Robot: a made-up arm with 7 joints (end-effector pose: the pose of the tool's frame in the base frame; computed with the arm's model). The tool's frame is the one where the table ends.
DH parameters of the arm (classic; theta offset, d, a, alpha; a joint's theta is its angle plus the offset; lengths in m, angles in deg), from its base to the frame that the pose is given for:
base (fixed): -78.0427 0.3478 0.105 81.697
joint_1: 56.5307 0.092 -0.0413 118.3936
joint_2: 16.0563 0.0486 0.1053 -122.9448
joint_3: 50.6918 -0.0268 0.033 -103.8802
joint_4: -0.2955 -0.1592 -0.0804 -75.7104
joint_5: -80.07 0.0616 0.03 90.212
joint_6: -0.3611 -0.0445 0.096 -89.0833
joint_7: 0 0.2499 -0.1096 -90.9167
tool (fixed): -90.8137 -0.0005 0 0
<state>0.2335 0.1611 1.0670 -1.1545 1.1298 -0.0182 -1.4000</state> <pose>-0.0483 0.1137 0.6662 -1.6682 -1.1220 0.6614</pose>
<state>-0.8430 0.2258 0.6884 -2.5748 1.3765 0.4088 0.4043</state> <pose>-0.1757 -0.2238 0.6372 0.6427 -1.2167 1.3560</pose>
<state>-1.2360 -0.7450 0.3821 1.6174 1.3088 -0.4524 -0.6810</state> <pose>0.0448 -0.2215 -0.0030 0.9540 1.6564 -0.0163</pose>
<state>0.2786 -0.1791 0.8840 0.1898 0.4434 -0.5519 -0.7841</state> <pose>0.2325 -0.0595 0.4742 -1.4665 0.1439 0.6540</pose>
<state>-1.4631 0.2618 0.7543 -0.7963 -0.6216 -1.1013 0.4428</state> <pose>0.1448 -0.1306 0.1703 0.1729 0.0462 0.5825</pose>
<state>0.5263 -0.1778 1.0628 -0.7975 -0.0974 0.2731 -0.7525</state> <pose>0.1149 0.1602 0.4807 -2.3485 -1.1719 0.4180</pose>
